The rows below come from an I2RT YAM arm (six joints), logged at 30 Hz.
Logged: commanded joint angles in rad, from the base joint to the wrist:
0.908 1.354 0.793 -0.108 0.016 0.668
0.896 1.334 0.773 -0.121 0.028 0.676
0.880 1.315 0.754 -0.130 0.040 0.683
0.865 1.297 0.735 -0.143 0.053 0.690
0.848 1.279 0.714 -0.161 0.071 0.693
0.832 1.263 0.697 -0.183 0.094 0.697
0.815 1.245 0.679 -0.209 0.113 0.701
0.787 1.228 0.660 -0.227 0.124 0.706
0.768 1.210 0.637 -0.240 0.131 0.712
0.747 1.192 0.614 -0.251 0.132 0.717
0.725 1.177 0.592 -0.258 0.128 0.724
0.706 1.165 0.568 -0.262 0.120 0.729
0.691 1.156 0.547 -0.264 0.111 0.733
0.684 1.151 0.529 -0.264 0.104 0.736
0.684 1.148 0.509 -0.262 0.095 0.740
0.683 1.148 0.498 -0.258 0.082 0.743
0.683 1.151 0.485 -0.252 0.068 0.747
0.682 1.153 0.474 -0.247 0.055 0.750
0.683 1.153 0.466 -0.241 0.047 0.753
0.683 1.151 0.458 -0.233 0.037 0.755
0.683 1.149 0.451 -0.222 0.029 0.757
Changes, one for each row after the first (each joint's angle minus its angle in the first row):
-0.012 -0.020 -0.020 -0.013 0.012 0.008
-0.028 -0.039 -0.039 -0.022 0.024 0.015
-0.043 -0.057 -0.058 -0.035 0.037 0.022
-0.060 -0.075 -0.079 -0.053 0.055 0.025
-0.076 -0.091 -0.096 -0.075 0.078 0.029
-0.093 -0.109 -0.114 -0.101 0.097 0.033
-0.121 -0.126 -0.133 -0.119 0.108 0.038
-0.140 -0.144 -0.156 -0.132 0.115 0.044
-0.161 -0.162 -0.179 -0.143 0.116 0.049
-0.183 -0.177 -0.201 -0.150 0.112 0.056
-0.202 -0.189 -0.225 -0.154 0.104 0.061
-0.217 -0.198 -0.246 -0.156 0.095 0.065
-0.224 -0.203 -0.264 -0.156 0.088 0.068
-0.224 -0.206 -0.284 -0.154 0.079 0.072
-0.225 -0.206 -0.295 -0.150 0.066 0.075
-0.225 -0.203 -0.308 -0.144 0.052 0.079
-0.226 -0.201 -0.319 -0.139 0.039 0.082
-0.225 -0.201 -0.327 -0.133 0.031 0.085
-0.225 -0.203 -0.335 -0.125 0.021 0.087
-0.225 -0.205 -0.342 -0.114 0.013 0.089

